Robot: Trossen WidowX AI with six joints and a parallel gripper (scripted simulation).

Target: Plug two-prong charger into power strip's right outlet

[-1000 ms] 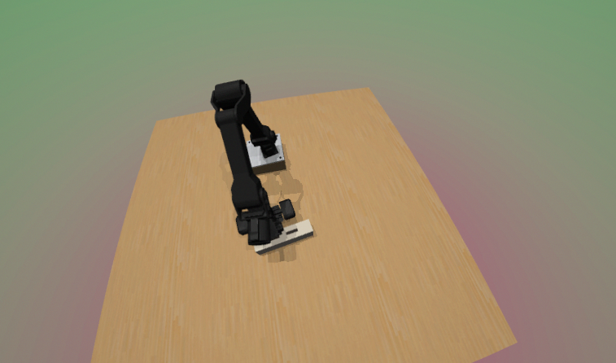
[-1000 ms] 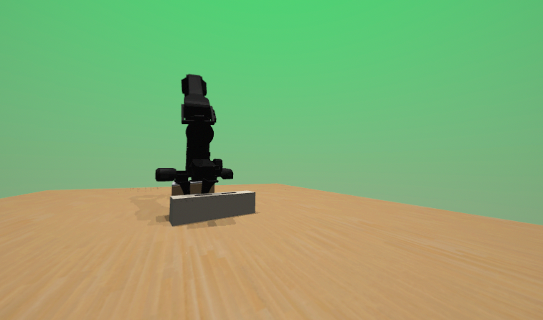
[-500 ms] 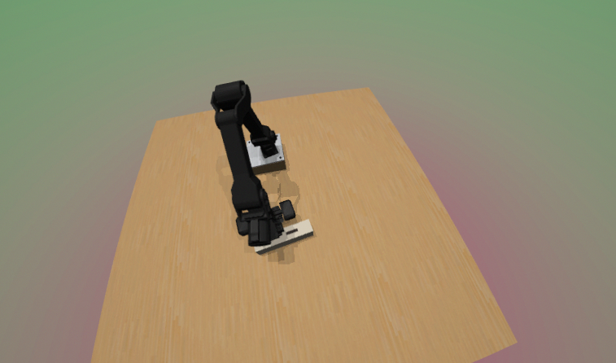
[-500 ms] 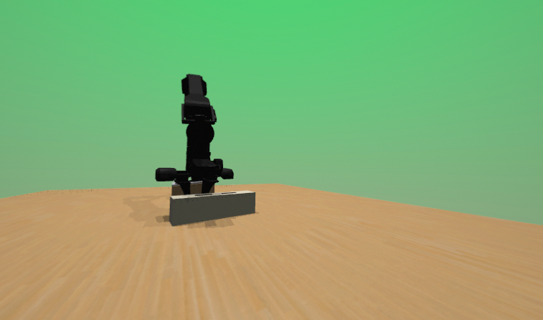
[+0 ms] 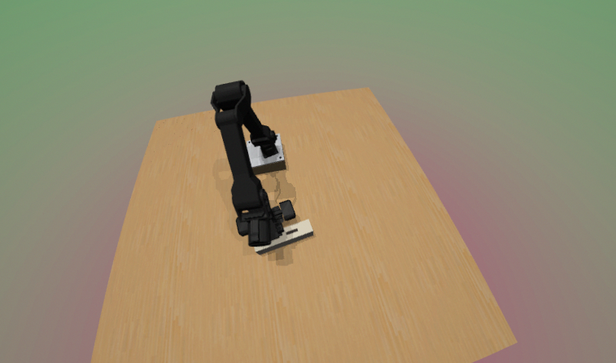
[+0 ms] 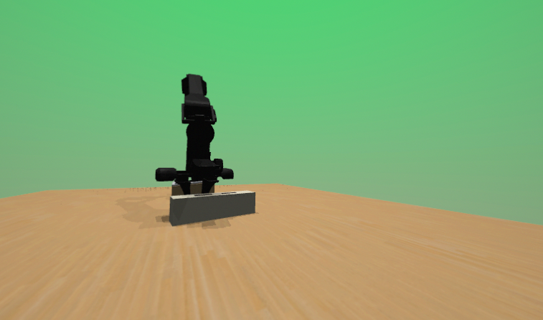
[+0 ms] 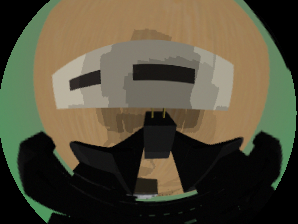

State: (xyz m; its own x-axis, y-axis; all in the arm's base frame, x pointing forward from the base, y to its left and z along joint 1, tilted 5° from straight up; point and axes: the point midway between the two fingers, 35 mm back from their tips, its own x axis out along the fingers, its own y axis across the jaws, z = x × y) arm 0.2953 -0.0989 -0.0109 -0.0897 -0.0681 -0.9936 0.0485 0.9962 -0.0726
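Now: gripper tip 20 mm short of the black two-prong charger and 10 mm below it.
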